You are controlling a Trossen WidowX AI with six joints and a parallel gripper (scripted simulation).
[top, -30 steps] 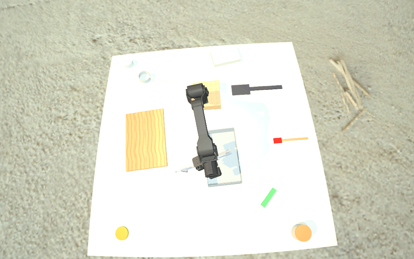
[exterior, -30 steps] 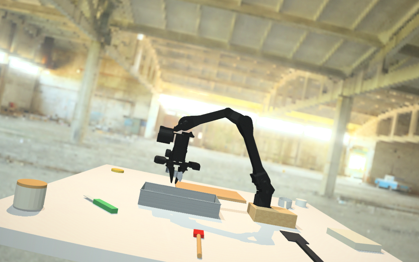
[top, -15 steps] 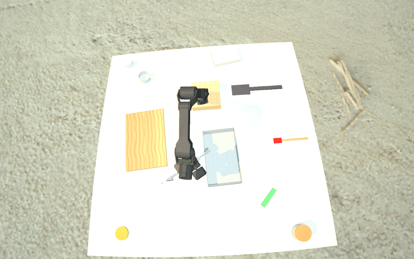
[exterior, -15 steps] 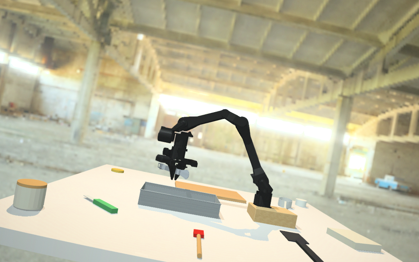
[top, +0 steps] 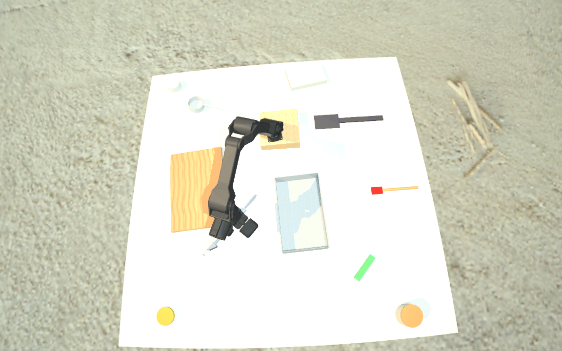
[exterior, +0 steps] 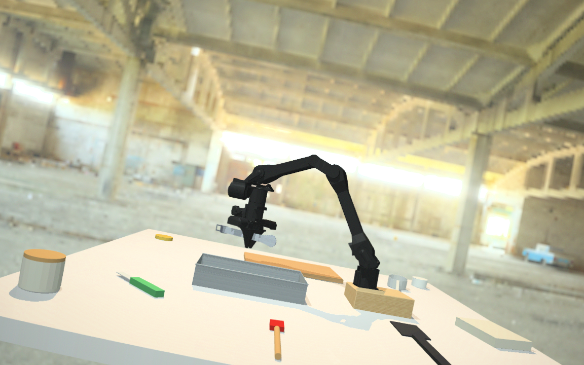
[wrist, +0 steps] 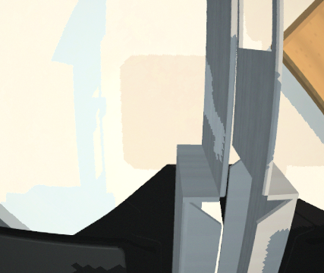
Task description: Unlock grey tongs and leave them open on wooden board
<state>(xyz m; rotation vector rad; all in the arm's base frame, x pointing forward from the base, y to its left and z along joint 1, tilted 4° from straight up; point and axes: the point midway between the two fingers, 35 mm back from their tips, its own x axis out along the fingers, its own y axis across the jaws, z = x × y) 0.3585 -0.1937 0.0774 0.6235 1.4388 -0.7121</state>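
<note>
The wooden board lies 190 mm behind my gripper tip, 170 mm to the right of it and 70 mm below it. The rest, counted from my gripper tip: roasting tin 240 mm to the left, 50 mm below; then yellow disc 310 mm ahead, 350 mm to the right, 70 mm below; then green-handled tool 290 mm ahead, 410 mm to the left, 70 mm below.
</note>
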